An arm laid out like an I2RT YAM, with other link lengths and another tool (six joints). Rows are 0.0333 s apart.
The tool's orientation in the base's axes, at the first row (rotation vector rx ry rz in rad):
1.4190 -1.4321 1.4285
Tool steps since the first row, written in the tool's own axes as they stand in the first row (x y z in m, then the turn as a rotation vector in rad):
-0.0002 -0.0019 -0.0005 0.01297 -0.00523 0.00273
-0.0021 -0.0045 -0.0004 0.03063 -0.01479 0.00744
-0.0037 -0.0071 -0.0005 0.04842 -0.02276 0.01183
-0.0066 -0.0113 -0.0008 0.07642 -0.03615 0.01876
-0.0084 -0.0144 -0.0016 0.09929 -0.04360 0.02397
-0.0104 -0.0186 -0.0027 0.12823 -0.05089 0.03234
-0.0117 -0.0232 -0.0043 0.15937 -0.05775 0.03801
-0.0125 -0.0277 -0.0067 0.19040 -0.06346 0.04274
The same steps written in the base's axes. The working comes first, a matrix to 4 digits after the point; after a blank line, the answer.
The tool's axes in the first row as the columns of a matrix, in the base's axes (used below as rounded here):
-0.1952 -0.9530 0.2319
-0.2343 -0.1843 -0.9546
0.9524 -0.2406 -0.1873

0.0017 0.0009 0.0004 0.00309 -0.00468 0.01310
0.0046 0.0017 -0.0008 0.00984 -0.01155 0.03134
0.0074 0.0027 -0.0017 0.01498 -0.01844 0.04938
0.0119 0.0044 -0.0034 0.02388 -0.02915 0.07797
0.0150 0.0061 -0.0042 0.02773 -0.03811 0.10056
0.0191 0.0084 -0.0049 0.03097 -0.05154 0.12831
0.0234 0.0111 -0.0048 0.03274 -0.06298 0.15856
0.0273 0.0144 -0.0040 0.03322 -0.07371 0.18860

